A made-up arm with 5 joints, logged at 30 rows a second.
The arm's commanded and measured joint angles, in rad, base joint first. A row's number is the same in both.
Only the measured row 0 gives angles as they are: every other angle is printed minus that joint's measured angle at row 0.
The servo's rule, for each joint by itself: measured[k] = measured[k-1] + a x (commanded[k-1-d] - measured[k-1]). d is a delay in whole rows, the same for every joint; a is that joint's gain. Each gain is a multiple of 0.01, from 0.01 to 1. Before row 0 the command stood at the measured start. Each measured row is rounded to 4 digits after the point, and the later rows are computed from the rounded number. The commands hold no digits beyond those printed.
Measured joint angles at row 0:
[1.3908, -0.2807, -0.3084, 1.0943, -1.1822]
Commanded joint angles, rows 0 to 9:
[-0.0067, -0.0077, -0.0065, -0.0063, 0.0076]
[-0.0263, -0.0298, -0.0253, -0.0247, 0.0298]
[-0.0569, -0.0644, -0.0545, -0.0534, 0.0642]
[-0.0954, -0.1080, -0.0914, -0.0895, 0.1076]
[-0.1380, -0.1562, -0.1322, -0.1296, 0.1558]
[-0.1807, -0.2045, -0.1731, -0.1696, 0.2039]
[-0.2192, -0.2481, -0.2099, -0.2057, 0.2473]
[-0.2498, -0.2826, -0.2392, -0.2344, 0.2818]
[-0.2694, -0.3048, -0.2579, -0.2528, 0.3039]
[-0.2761, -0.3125, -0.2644, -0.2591, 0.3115]
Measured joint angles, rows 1 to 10:
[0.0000, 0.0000, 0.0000, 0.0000, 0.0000]
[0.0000, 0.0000, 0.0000, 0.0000, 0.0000]
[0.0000, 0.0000, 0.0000, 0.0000, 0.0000]
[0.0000, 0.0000, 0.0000, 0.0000, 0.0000]
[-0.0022, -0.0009, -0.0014, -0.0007, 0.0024]
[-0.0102, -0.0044, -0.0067, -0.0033, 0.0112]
[-0.0256, -0.0116, -0.0172, -0.0088, 0.0282]
[-0.0486, -0.0232, -0.0335, -0.0177, 0.0536]
[-0.0781, -0.0392, -0.0552, -0.0300, 0.0863]
[-0.1120, -0.0590, -0.0811, -0.0454, 0.1239]
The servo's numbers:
d 4
a 0.33 0.12 0.22 0.11 0.32

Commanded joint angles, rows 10 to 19:
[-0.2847, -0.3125, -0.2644, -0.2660, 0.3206]
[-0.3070, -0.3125, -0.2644, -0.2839, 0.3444]
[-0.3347, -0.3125, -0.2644, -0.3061, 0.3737]
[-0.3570, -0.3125, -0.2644, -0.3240, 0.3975]
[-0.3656, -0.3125, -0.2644, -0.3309, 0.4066]
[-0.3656, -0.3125, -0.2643, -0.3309, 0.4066]
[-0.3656, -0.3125, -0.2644, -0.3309, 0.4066]
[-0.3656, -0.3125, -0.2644, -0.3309, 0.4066]
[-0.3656, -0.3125, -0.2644, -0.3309, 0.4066]
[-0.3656, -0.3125, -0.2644, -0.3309, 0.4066]
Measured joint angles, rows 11 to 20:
[-0.1474, -0.0817, -0.1094, -0.0630, 0.1634]
[-0.1812, -0.1058, -0.1380, -0.0819, 0.2013]
[-0.2103, -0.1297, -0.1644, -0.1007, 0.2341]
[-0.2320, -0.1516, -0.1864, -0.1181, 0.2589]
[-0.2494, -0.1709, -0.2036, -0.1344, 0.2786]
[-0.2684, -0.1879, -0.2170, -0.1508, 0.2997]
[-0.2903, -0.2029, -0.2274, -0.1679, 0.3234]
[-0.3123, -0.2161, -0.2355, -0.1851, 0.3471]
[-0.3299, -0.2277, -0.2419, -0.2011, 0.3661]
[-0.3417, -0.2379, -0.2468, -0.2154, 0.3791]

